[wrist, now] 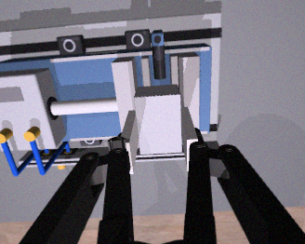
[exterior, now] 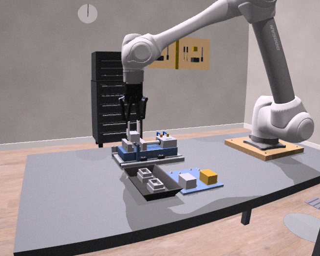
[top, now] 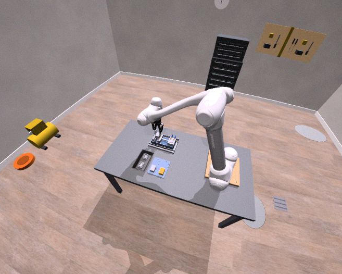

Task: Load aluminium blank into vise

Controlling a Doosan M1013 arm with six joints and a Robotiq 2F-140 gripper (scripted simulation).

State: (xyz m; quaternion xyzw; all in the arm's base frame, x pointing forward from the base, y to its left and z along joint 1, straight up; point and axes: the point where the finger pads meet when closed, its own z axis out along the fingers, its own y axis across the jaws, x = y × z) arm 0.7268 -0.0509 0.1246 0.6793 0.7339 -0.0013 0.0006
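Right now the dark work stop rod is 60 mm below my hand and 50 mm to the left of it. The rest, counted from my hand: piston rod (90 mm behind, 70 mm below); then fixed jaw (70 mm below, 30 mm ahead, 10 mm to the left); then moving jaw (70 mm below, 30 mm behind).
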